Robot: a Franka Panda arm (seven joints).
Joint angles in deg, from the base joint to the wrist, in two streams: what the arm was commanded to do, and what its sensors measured. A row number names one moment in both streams.
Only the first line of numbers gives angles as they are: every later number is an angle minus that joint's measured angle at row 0.
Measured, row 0:
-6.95 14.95 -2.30 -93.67 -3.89 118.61 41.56
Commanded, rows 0 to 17:
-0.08 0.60 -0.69 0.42 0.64 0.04 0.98
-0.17 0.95 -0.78 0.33 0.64 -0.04 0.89
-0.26 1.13 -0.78 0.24 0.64 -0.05 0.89
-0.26 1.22 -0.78 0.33 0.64 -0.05 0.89
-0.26 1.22 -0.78 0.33 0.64 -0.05 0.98
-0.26 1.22 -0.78 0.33 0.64 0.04 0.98
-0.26 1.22 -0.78 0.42 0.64 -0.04 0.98
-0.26 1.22 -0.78 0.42 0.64 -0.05 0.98
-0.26 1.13 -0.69 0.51 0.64 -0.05 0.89
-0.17 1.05 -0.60 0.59 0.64 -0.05 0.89
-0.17 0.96 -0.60 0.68 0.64 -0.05 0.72
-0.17 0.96 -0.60 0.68 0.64 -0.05 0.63
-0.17 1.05 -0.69 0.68 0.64 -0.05 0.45
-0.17 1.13 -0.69 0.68 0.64 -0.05 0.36
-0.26 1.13 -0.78 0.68 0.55 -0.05 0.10
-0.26 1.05 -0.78 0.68 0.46 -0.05 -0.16
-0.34 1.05 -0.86 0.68 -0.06 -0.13 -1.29
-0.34 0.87 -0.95 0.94 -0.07 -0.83 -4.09
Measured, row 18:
-0.22 1.22 -0.70 0.32 0.00 -0.01 -0.16
